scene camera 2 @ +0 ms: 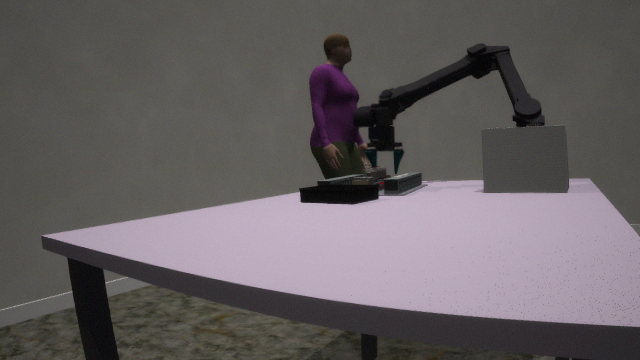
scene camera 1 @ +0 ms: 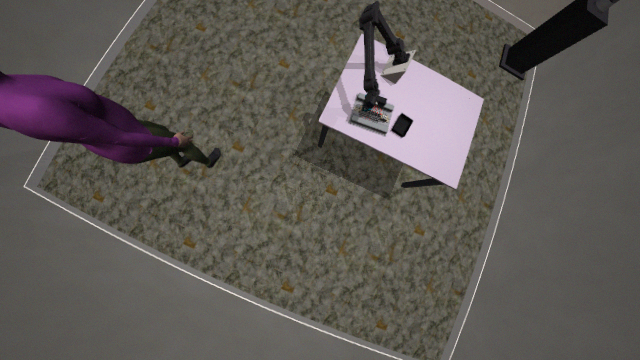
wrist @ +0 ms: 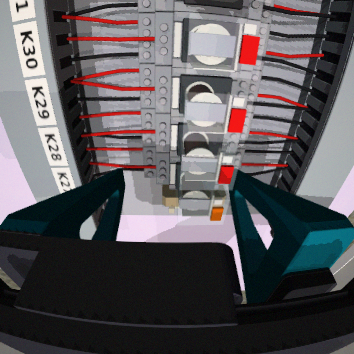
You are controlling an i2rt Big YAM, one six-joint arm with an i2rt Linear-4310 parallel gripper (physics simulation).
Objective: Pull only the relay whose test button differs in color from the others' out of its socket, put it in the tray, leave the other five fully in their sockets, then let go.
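Places are measured from the arm's base along level axes (x ahead, y left, z up), in centimetres.
Pixels of known places: gripper, fingertip midpoint: [scene camera 2: 385, 174] [scene camera 1: 364, 107] [wrist: 176, 176]; arm's base, origin of the base link: [scene camera 2: 534, 152] [scene camera 1: 401, 60].
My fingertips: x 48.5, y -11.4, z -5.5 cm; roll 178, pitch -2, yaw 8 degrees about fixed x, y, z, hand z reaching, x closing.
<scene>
Ahead of a thing's pixels: the offset from my fingertips to its middle. Level surfaces: height alone.
The relay with an orange test button @(dx +1.5, dy -0.6, dz +0.3 cm) [wrist: 196, 202] stands at the near end of the relay row in the wrist view, by label K27. Relays with red buttons @(dx +0.5, dy +7.7, dz +0.3 cm) [wrist: 211, 45] @(dx +0.8, dy +4.9, dz +0.3 cm) [wrist: 205, 109] @(dx +1.1, dy +2.2, dz +0.3 cm) [wrist: 199, 162] stand in their sockets farther up the row; the row's far part is cut off at the top. My gripper [wrist: 176, 176] [scene camera 2: 385, 167] is open and empty, pointing down above the near end of the row. Its teal fingertips appear on either side of the row; their height over the orange-button relay is hard to tell. The black tray @(dx -2.1, dy +34.0, dz -2.7 cm) [scene camera 1: 402, 125] [scene camera 2: 340, 194] shows no relay.
The relay panel [wrist: 15, 112] has slotted black wire ducts @(dx +10.2, dy +9.0, dz -2.2 cm) [wrist: 332, 85] and red and black wires along both sides of the row. The tray stands beside the panel on the pink table @(dz -4.5 cm) [scene camera 1: 440, 125] [scene camera 2: 350, 240]. A pale box [scene camera 2: 525, 160] is at the arm's base. A person [scene camera 1: 100, 120] [scene camera 2: 334, 105] stands beyond the table.
</scene>
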